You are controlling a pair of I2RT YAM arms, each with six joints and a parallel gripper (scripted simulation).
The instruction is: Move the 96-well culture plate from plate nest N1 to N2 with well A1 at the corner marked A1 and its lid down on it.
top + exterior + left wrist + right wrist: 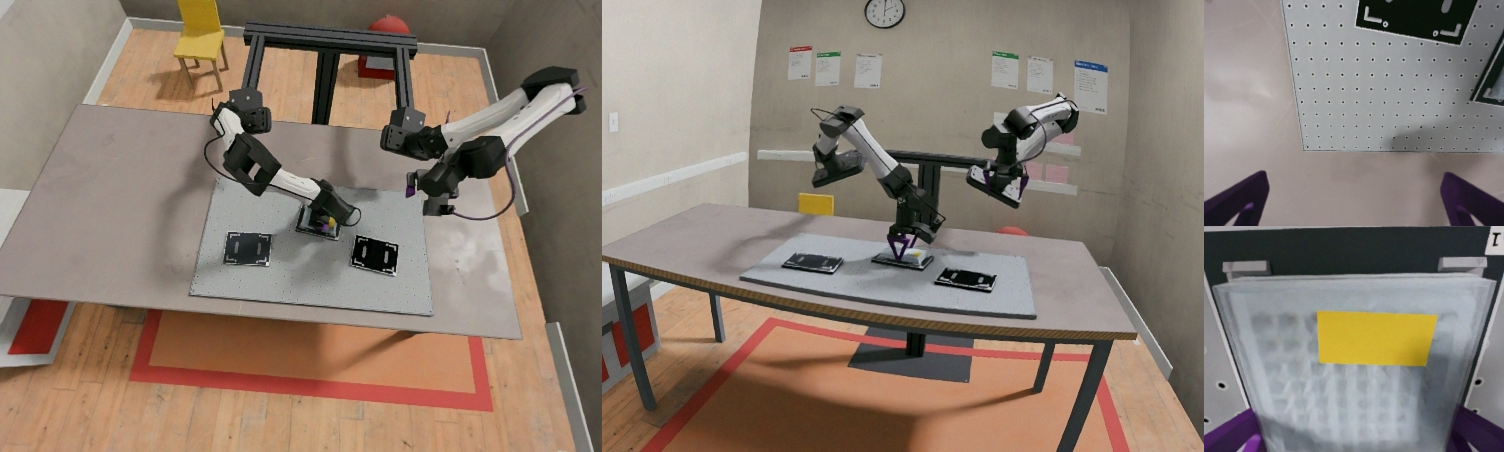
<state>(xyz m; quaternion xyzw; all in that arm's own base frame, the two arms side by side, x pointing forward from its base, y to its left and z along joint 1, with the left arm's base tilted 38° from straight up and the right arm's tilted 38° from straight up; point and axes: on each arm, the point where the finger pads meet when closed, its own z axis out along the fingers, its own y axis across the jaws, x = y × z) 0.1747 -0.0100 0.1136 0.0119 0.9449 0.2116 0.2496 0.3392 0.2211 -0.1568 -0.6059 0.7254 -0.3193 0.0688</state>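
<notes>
Right now my right hand is right at the culture plate.
</notes>
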